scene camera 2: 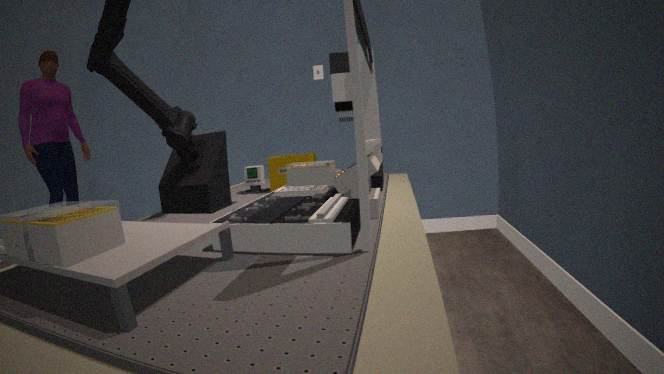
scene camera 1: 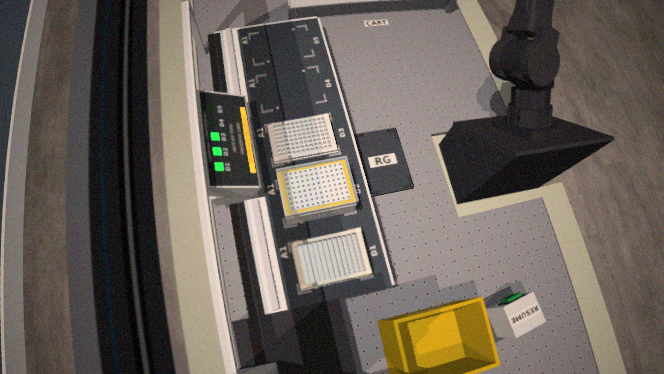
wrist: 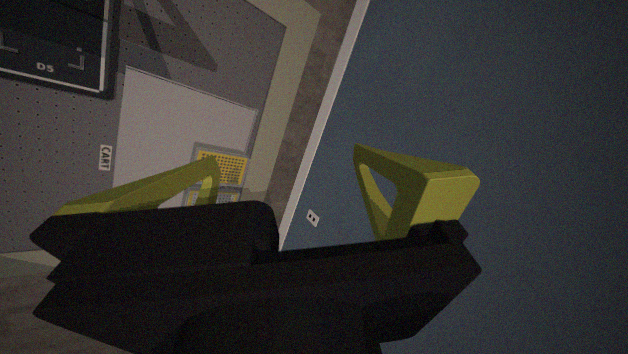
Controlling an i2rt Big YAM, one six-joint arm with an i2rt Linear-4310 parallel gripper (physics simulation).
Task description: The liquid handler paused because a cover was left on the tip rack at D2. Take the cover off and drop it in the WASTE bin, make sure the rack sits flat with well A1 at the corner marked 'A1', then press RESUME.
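Places are measured from the arm's base along level axes (x ahead, y left, z up), in metres.
Where they show: gripper, between the fingertips: (wrist: pixel 286 157); arm's base, origin of its link: (scene camera 2: pixel 193 156) (scene camera 1: pixel 528 130).
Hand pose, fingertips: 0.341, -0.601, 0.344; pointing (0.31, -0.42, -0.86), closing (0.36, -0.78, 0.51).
Observation:
Things, the pixels of their top centre, and the offset from my fingertips, as dx, dy, dz. "pt": a spot on its surface instead.
- corner mark 'A1', a spot on its surface: (scene camera 1: pixel 271 189) pt +0.144, +0.560, -0.467
- yellow WASTE bin, centre of its top: (scene camera 1: pixel 448 343) (scene camera 2: pixel 292 155) -0.068, +0.912, -0.385
- RESUME box, centre of its top: (scene camera 1: pixel 525 314) (scene camera 2: pixel 253 166) -0.236, +0.917, -0.416
- green button, centre of its top: (scene camera 1: pixel 516 299) -0.233, +0.887, -0.425
- D1 plate, centre of its top: (scene camera 1: pixel 331 257) +0.071, +0.719, -0.436
- D3 plate, centre of its top: (scene camera 1: pixel 302 136) (scene camera 2: pixel 301 188) +0.062, +0.471, -0.453
- status screen, a spot on its surface: (scene camera 1: pixel 230 142) pt +0.199, +0.477, -0.401
- raised cart, centre of its top: (scene camera 2: pixel 93 236) (wrist: pixel 185 176) -0.223, -0.010, -0.454
- RG pad, centre of its top: (scene camera 1: pixel 383 159) -0.099, +0.536, -0.506
- upright frame post, a spot on its surface: (scene camera 2: pixel 361 150) pt +0.239, +0.147, -0.353
The tip rack (scene camera 1: pixel 320 212) (scene camera 2: pixel 311 175) stands at D2 between the D1 and D3 plates. Its top shows white with rows of dots and a yellow border. A clear cover is hard to tell apart from the rack's top. The corner mark 'A1' (scene camera 1: pixel 271 189) is at the rack's left side in scene camera 1. The yellow WASTE bin (scene camera 1: pixel 435 340) (scene camera 2: pixel 277 179) stands beyond D1. The RESUME box (scene camera 1: pixel 528 315) (scene camera 2: pixel 254 175), with a green button (scene camera 1: pixel 511 298), is beside the bin. My gripper (wrist: pixel 286 157) is open and empty, high up, facing the wall and the cart end.
A D1 plate (scene camera 1: pixel 332 257) and a D3 plate (scene camera 1: pixel 302 136) flank the rack. The status screen (scene camera 1: pixel 230 142) stands by the deck. Yellow-topped racks (scene camera 2: pixel 87 235) (wrist: pixel 231 168) stand on the raised cart (scene camera 2: pixel 160 240) (wrist: pixel 175 107). The RG pad (scene camera 1: pixel 385 177) lies beside the deck. An upright frame post (scene camera 2: pixel 361 150) rises behind.

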